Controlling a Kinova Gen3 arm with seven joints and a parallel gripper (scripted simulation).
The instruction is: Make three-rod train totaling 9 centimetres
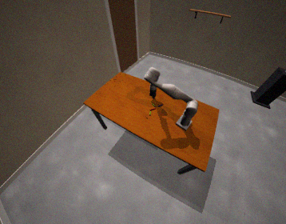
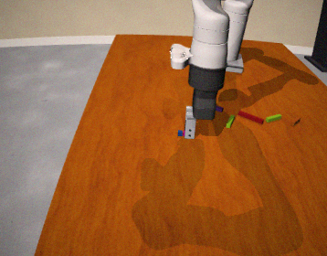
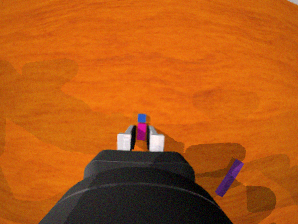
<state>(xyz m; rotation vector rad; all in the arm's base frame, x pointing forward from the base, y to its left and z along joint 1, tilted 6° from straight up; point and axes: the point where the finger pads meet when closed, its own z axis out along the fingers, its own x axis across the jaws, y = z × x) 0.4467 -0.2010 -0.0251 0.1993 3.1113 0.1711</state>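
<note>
Now: hand 1 cm above the magenta rod. From my hand the other things lie so: blue rod: 2 cm to the right, 1 cm below; then red rod: 17 cm to the left, 7 cm behind, 1 cm below; then purple rod: 12 cm behind, 8 cm to the left, 1 cm below.
</note>
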